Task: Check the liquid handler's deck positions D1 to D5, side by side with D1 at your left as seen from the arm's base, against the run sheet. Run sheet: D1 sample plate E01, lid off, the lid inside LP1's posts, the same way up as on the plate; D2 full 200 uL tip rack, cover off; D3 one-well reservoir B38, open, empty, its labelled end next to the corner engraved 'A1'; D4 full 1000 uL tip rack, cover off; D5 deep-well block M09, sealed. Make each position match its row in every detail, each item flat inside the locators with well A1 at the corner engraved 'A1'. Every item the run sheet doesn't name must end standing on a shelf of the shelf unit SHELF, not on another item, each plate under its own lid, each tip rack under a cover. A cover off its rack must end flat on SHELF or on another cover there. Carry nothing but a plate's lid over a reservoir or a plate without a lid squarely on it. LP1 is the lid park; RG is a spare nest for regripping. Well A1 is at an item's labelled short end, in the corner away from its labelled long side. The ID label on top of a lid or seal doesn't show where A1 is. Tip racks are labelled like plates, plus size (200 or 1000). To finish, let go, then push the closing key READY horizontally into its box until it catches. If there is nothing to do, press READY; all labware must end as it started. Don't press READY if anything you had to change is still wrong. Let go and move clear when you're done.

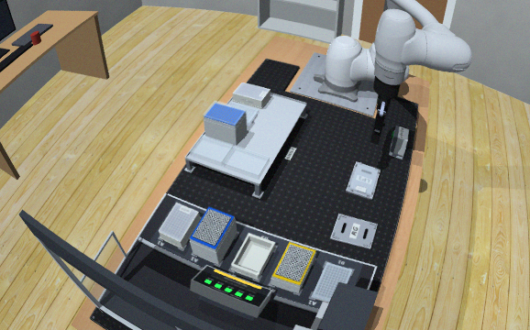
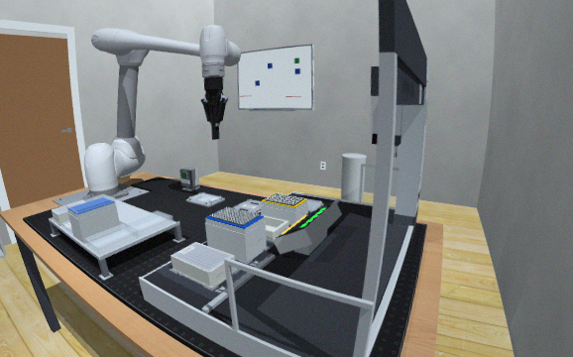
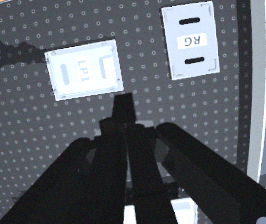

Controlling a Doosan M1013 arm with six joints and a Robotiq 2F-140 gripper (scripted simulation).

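Right now my hand is 29 cm past the ready box, 25 cm above it and 9 cm to the right of it. From my hand the other things lie so: yellow-rimmed tip rack 38 cm ahead, 21 cm below, 12 cm to the right; then flat lid 30 cm below, 9 cm behind; then blue-rimmed tip rack 37 cm to the right, 37 cm ahead, 19 cm below.
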